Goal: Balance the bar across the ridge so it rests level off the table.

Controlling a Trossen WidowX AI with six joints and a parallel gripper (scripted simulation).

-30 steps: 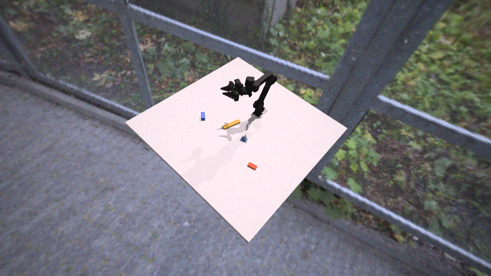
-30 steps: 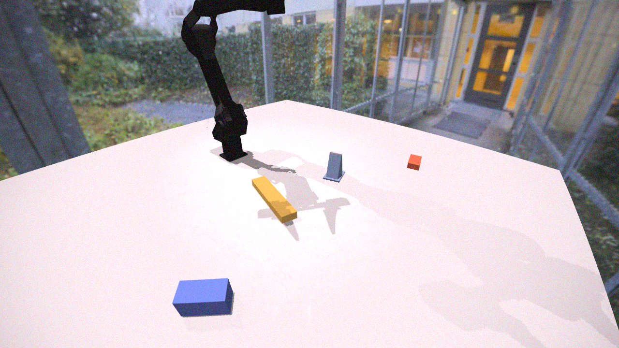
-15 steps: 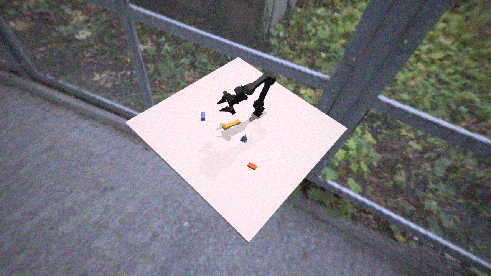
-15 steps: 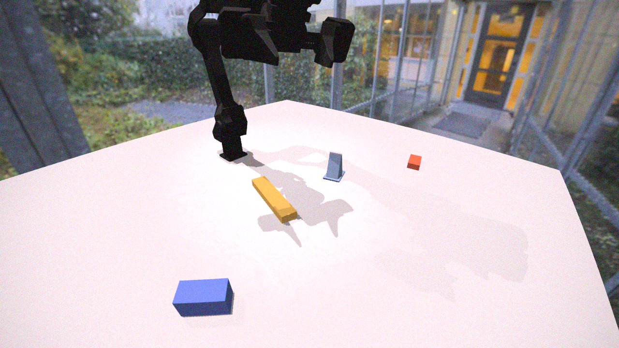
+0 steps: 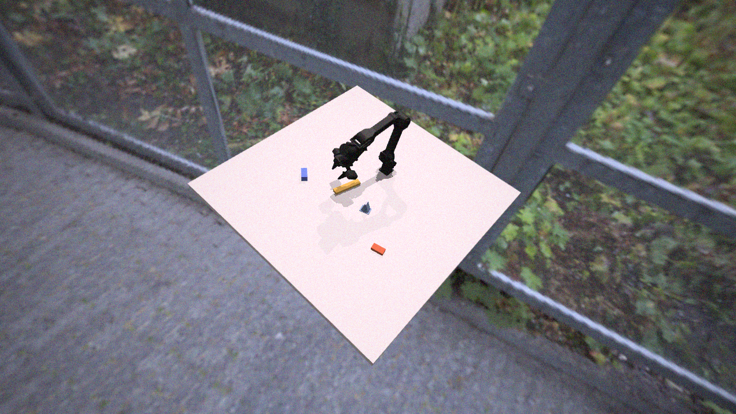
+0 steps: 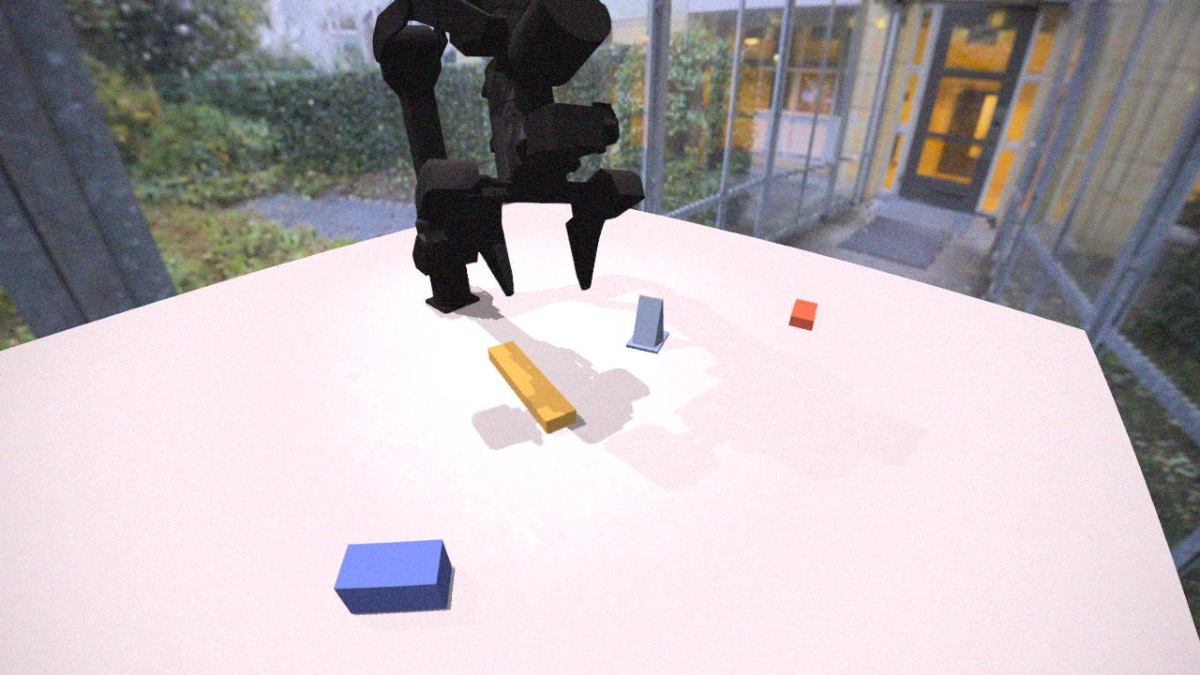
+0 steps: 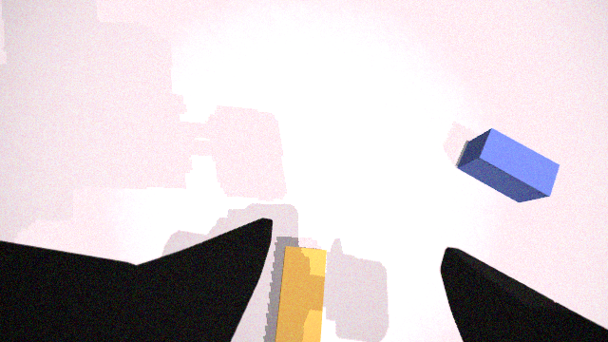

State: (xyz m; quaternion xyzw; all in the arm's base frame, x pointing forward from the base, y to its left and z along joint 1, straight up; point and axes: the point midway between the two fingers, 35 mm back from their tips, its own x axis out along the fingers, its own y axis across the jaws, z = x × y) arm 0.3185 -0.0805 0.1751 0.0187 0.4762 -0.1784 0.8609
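Now: gripper tip 14 cm above the yellow bar, 7 cm past it and 2 cm to the right of it. The rest, counted from my gripper tip: blue block: 19 cm to the right, 13 cm below, 4 cm ahead; then red block: 41 cm to the left, 14 cm below, 10 cm ahead.
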